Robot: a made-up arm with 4 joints.
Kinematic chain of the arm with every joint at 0, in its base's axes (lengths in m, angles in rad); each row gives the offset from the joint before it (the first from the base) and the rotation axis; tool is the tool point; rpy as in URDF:
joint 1: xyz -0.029 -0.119 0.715 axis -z
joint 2: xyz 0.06 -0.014 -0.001 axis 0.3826 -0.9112 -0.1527
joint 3: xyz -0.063 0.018 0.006 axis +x
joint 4: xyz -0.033 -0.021 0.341 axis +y
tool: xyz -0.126 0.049 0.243 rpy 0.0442 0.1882 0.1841
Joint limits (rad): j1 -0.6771..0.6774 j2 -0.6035..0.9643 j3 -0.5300..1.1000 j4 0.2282..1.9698
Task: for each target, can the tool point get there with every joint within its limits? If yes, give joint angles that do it. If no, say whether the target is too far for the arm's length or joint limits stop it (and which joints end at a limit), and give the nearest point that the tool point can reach.
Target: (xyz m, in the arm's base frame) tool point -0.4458 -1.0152 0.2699
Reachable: no: too far | nearest point -0.2754 -0.6487 0.5823 | short by 0.511 m
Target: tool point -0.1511 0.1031 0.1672
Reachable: no: joint limits stop it (at a limit: joint 1, joint 2, joint 3, joint 4) | nearest point 0.0519 0.3090 0.8295 | short by 0.723 m
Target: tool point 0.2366 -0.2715 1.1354
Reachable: yes | joints -0.2603 -0.0337 0.5552 1.5428
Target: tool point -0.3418 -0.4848 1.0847
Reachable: yes | joints 0.5041 0.2018 0.8632 0.5734
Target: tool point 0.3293 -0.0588 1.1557
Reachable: yes | joints 0.0824 -0.4149 0.0643 1.3297
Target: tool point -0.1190 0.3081 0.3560
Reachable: no: joint limits stop it (at a limit: joint 1, joint 2, joint 3, joint 4) | nearest point 0.0519 0.3090 0.8295 | short by 0.503 m
